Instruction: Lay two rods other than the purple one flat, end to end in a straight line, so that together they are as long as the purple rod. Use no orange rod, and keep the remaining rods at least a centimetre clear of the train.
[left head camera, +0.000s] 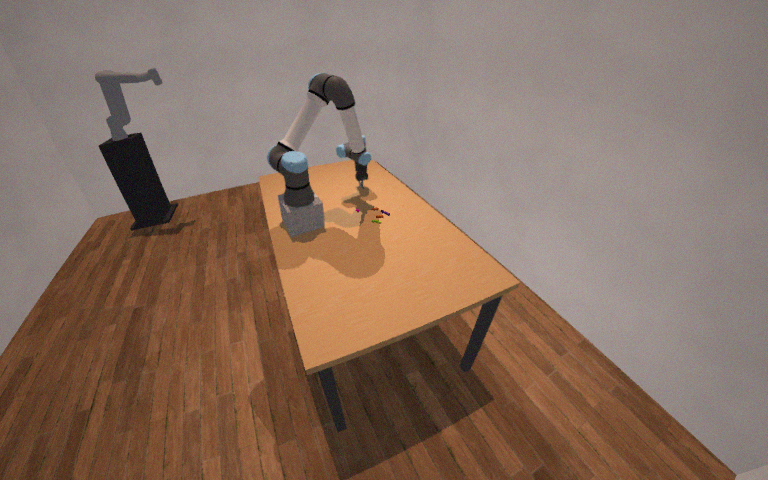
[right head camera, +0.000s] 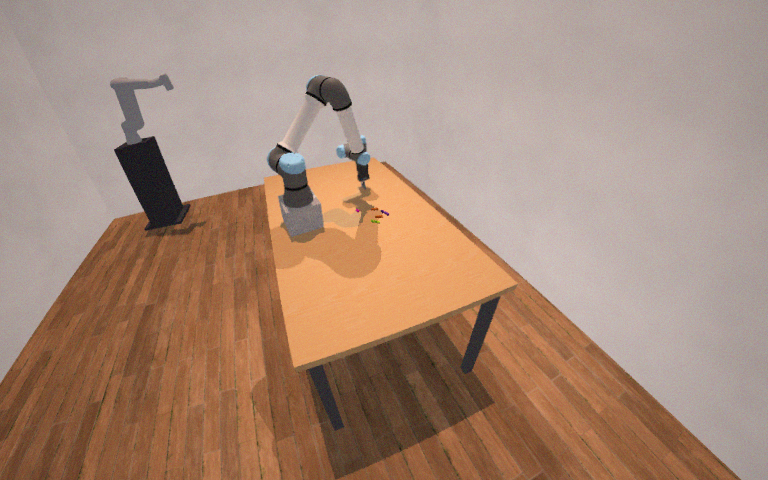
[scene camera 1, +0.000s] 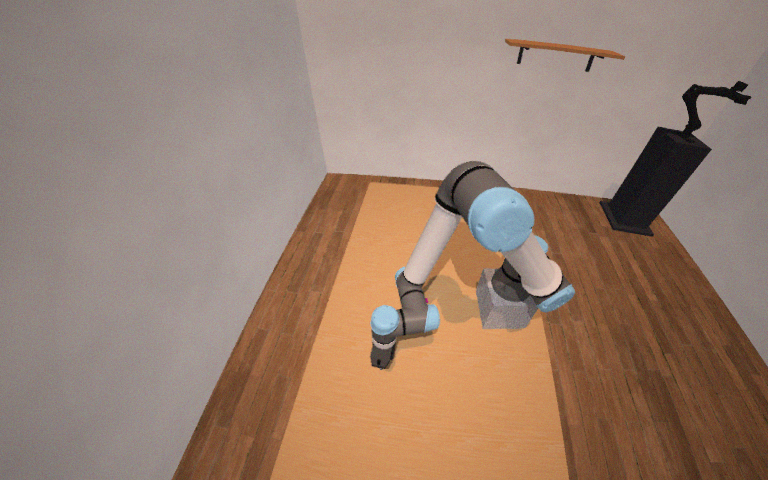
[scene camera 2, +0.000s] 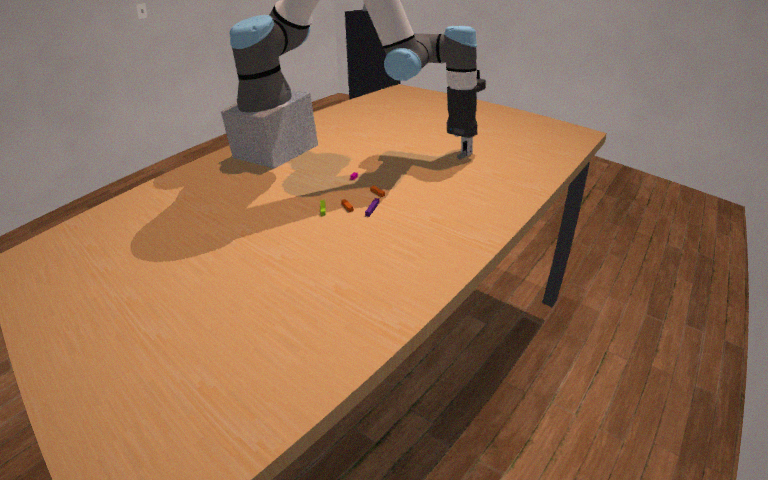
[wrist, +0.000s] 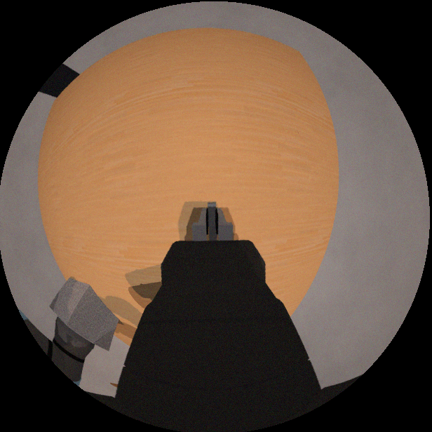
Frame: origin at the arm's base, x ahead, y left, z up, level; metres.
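Where they show: gripper, fingertip midpoint: (left head camera: 361, 186) (right head camera: 363, 186) (scene camera 2: 466, 153); arm's base, link origin: (left head camera: 299, 198) (right head camera: 298, 199) (scene camera 1: 510, 285) (scene camera 2: 264, 101).
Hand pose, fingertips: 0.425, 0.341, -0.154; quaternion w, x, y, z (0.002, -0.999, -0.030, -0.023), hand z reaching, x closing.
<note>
Things, the pixels of their centre, and the offset from my fingertips, as dx, dy, dz. Level surfaces: height alone.
- purple rod, body centre: (scene camera 2: 372, 207) (right head camera: 384, 212) (left head camera: 385, 212) +0.024, -0.378, +0.004
- lime green rod, body centre: (scene camera 2: 322, 207) (left head camera: 376, 221) (right head camera: 375, 221) -0.054, -0.449, +0.004
- short magenta rod, body centre: (scene camera 2: 354, 176) (scene camera 1: 426, 300) (left head camera: 357, 210) (right head camera: 357, 210) -0.116, -0.303, +0.004
- wooden table, surface height: dz -0.002
My gripper (left head camera: 361, 185) (right head camera: 363, 186) (scene camera 2: 466, 152) (wrist: 211, 215) points down close to the table top, shut on a thin grey rod (wrist: 212, 206). Whether the rod touches the table is too small to tell. The purple rod (left head camera: 385, 212) (right head camera: 385, 212) (scene camera 2: 372, 207) lies flat, well away from the gripper. A lime green rod (left head camera: 376, 221) (right head camera: 375, 221) (scene camera 2: 322, 208) and a short magenta rod (left head camera: 357, 210) (right head camera: 357, 210) (scene camera 1: 426, 300) (scene camera 2: 353, 176) lie apart from it. Neither touches another rod.
Two orange rods (scene camera 2: 347, 205) (scene camera 2: 377, 191) lie between the green, magenta and purple rods. The arm's grey base block (left head camera: 303, 215) (scene camera 2: 271, 130) stands on the wooden table (left head camera: 407, 294) (scene camera 2: 226, 339). The arm's shadow falls across part of the rod group.
</note>
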